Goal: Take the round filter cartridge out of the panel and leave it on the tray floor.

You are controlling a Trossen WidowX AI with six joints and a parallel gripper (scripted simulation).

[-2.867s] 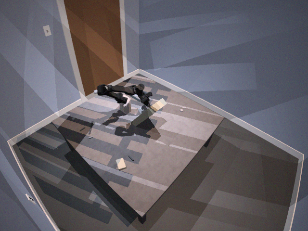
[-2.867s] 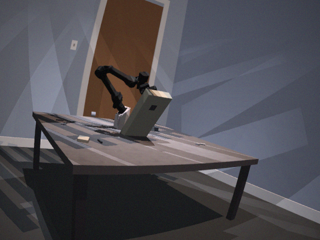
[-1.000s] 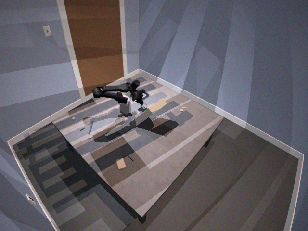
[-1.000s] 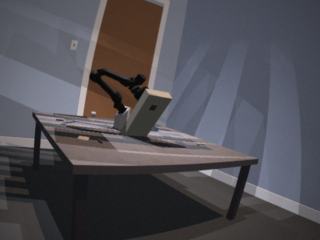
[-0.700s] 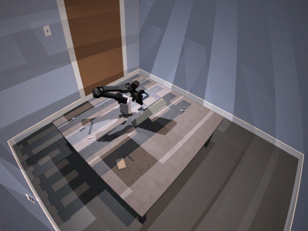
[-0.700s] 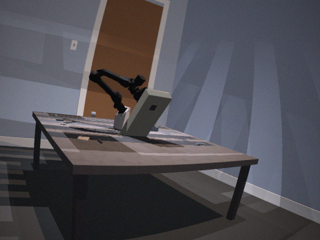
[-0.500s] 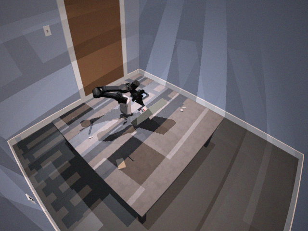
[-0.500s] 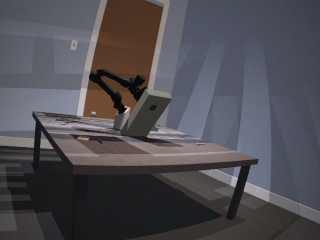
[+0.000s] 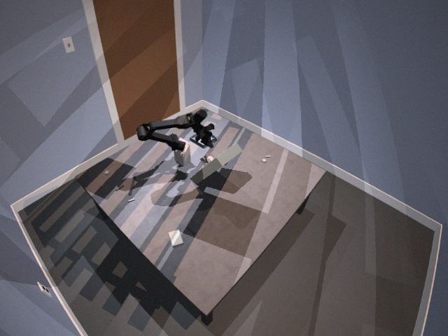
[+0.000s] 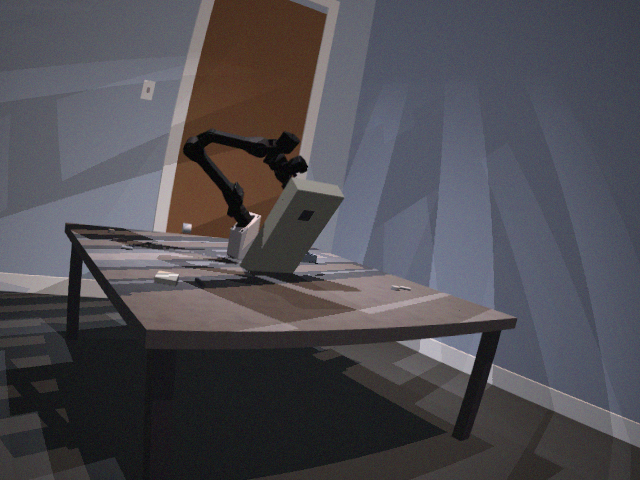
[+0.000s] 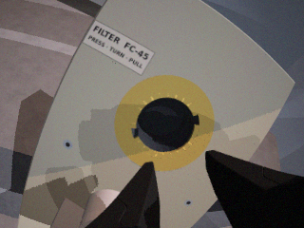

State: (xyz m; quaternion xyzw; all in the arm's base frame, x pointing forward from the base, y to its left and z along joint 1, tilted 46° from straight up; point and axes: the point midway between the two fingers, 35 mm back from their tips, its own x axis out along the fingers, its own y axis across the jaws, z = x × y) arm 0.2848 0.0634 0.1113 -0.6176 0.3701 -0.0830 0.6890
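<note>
Now: the filter cartridge 30 mm behind my gripper tip and 100 mm below it. From my gripper tip the other things lie so: pale flat card: 90 mm ahead, 480 mm to the right, 280 mm below; service panel: 20 mm ahead, 120 mm below; blue-grey tray: 310 mm behind, 330 mm to the left, 270 mm below.
</note>
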